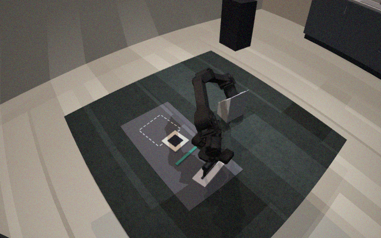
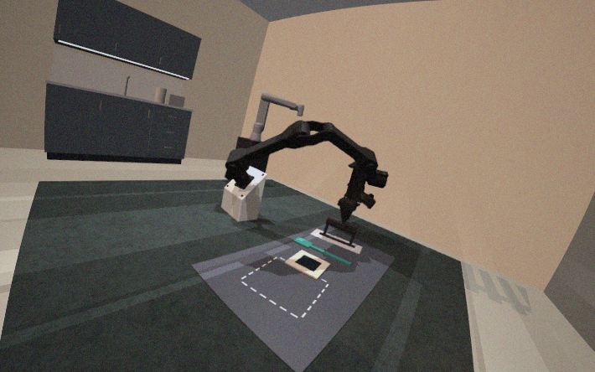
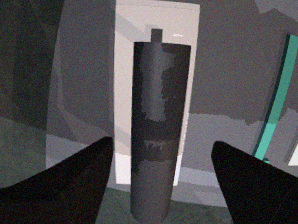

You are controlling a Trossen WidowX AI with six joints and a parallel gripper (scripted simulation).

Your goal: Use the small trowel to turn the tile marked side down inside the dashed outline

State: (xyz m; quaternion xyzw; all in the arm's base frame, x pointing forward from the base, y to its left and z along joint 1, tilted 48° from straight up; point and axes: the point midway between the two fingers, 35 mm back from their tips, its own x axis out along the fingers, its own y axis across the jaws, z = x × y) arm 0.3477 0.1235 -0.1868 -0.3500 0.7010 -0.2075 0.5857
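Now: the trowel 5 cm below my gripper tip, 1 cm to the left of it and 1 cm ahead of it. Round my gripper tip: grey mat (21 cm to the right, 11 cm below, 5 cm ahead); teal flat tool (14 cm to the right, 9 cm below, 1 cm behind); tile (24 cm to the right, 9 cm below, 3 cm ahead).
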